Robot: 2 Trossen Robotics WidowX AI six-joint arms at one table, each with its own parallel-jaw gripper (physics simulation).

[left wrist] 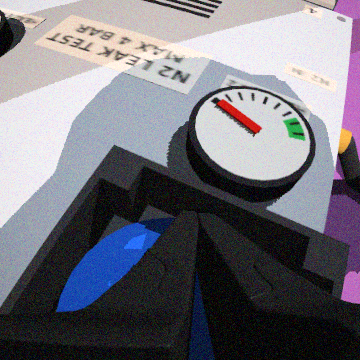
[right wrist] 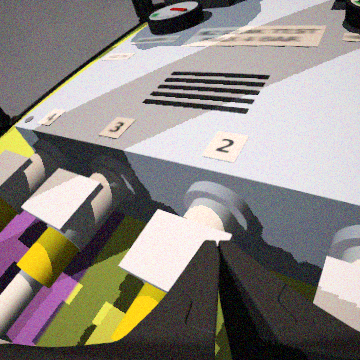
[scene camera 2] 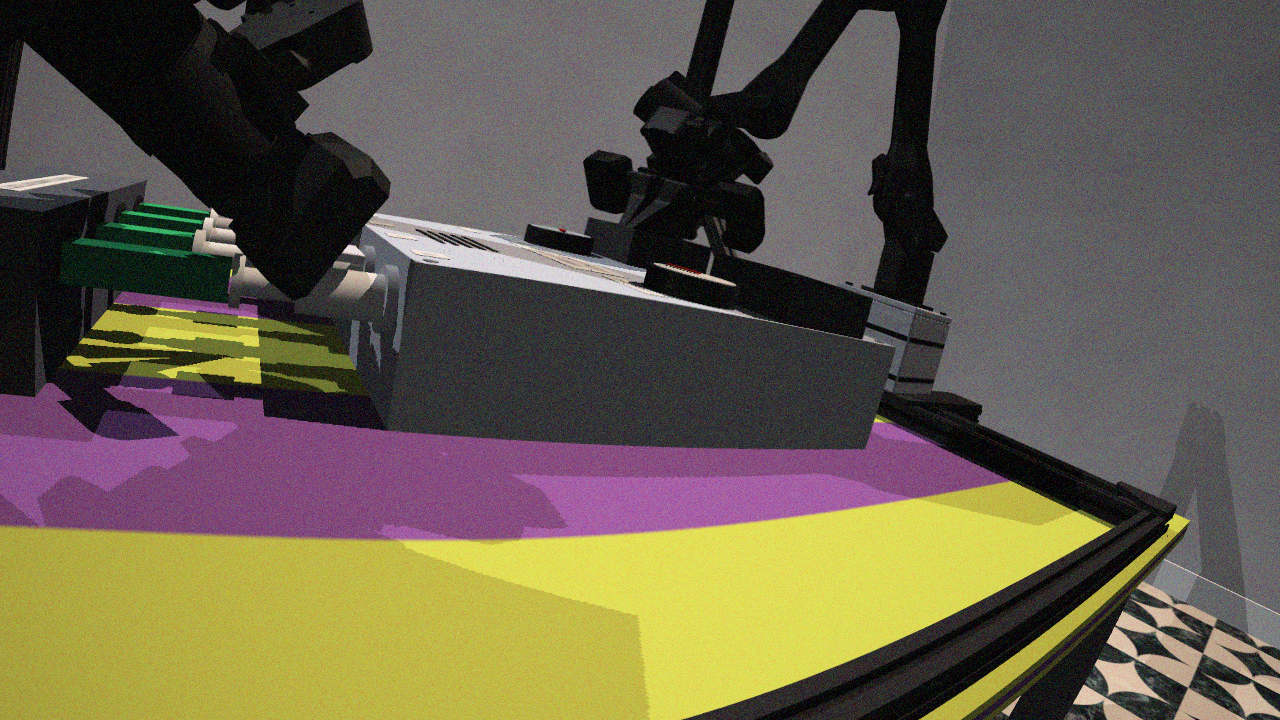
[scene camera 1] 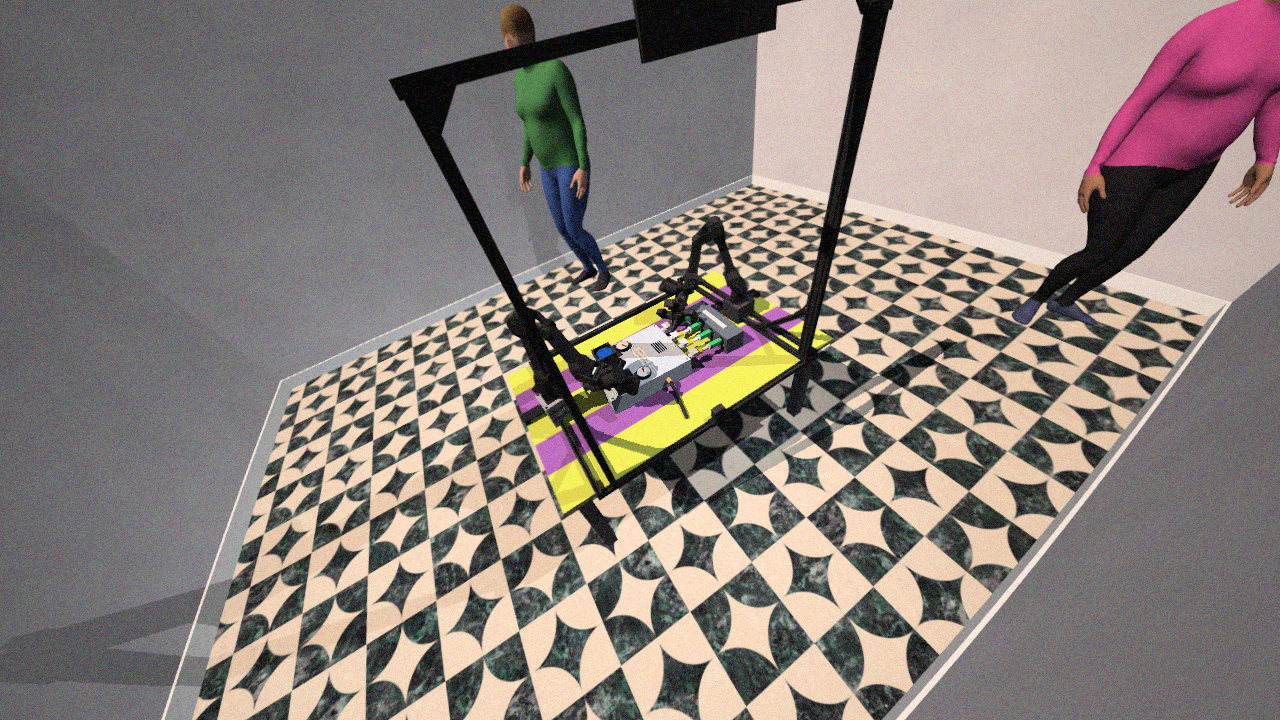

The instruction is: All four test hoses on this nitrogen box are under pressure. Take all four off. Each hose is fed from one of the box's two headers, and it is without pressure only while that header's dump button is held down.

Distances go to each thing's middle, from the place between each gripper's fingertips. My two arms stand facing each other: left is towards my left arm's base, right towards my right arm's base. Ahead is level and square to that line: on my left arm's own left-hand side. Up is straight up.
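From my left hand, the dark manifold block (scene camera 2: 52,205) is 5 cm below it, 7 cm ahead of it and 46 cm to the right of it.
With my right hand, the dark manifold block sits 30 mm below it, and it's 60 mm behind that hand and 180 mm to the right of it.
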